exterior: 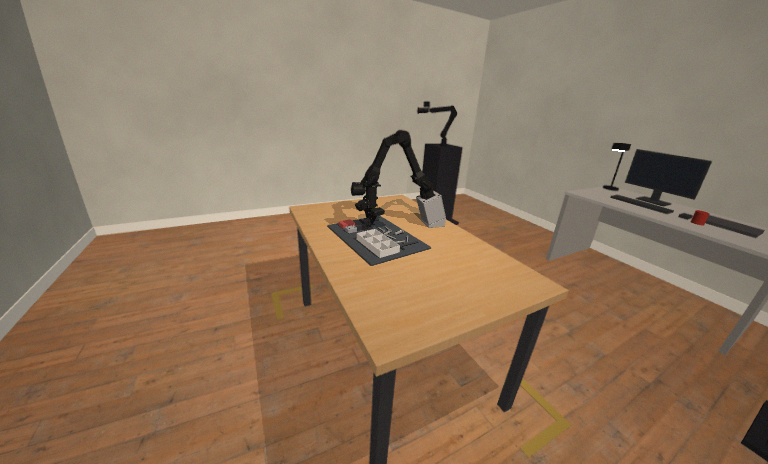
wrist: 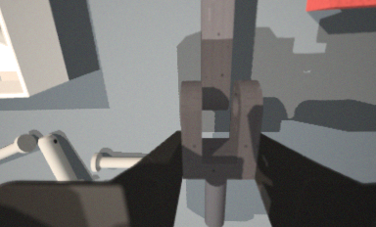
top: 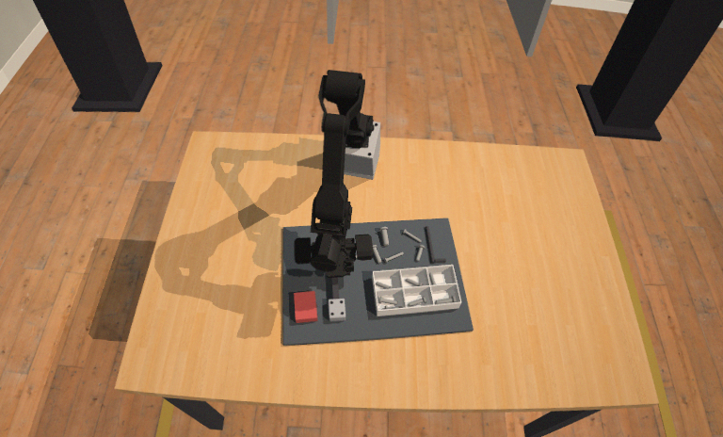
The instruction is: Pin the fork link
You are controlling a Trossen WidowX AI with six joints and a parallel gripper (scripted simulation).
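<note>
Now: the dark eye plate bar 40 mm ahead of my hand and 50 mm below it. The rest, counted from my hand: pale pin 50 mm behind, 110 mm to the left, 60 mm below; light grey block 110 mm ahead, 10 mm to the left, 50 mm below; red block 110 mm ahead, 60 mm to the right, 50 mm below.
</note>
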